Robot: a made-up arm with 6 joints.
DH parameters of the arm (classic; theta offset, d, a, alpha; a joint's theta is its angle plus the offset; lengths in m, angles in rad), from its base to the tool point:
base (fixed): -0.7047 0 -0.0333 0
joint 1: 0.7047 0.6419 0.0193 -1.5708
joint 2: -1.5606 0 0.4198 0
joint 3: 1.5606 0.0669 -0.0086 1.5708
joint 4: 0 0.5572 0.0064 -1.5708
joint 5: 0 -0.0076 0.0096 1.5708
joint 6: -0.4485 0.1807 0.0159 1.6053
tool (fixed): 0.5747 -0.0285 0 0
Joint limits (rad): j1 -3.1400..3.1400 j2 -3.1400..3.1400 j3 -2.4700..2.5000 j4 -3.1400..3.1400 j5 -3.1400..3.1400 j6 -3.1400..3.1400
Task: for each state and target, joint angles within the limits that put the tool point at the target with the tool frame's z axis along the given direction. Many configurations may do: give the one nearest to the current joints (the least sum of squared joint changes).
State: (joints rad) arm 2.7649 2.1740 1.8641 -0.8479 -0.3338 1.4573
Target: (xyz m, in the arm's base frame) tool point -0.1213 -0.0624 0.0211 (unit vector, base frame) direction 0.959 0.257 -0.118
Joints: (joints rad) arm 2.0495 1.7046 2.1680 -0.8770 -0.3232 1.4264
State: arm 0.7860 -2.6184 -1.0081 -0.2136 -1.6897 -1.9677
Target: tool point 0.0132 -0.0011 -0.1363 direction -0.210 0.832 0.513
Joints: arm 0.3704 -2.3711 -1.0557 0.3778 -1.6811 -2.2042
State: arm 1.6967 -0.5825 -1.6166 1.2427 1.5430 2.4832
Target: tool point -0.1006 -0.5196 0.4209 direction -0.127 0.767 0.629
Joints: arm 1.9173 -0.8205 -1.9816 1.4753 1.7506 2.5383
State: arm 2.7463 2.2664 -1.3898 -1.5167 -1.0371 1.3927
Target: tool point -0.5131 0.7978 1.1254 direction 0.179 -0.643 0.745
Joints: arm 1.9715 1.6784 -1.0287 -1.9637 -0.6772 0.8069
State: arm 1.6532 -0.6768 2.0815 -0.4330 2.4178 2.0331
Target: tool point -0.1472 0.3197 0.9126 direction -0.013 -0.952 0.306
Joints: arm 1.9240 -0.5115 1.9597 -0.3375 2.0720 2.2061
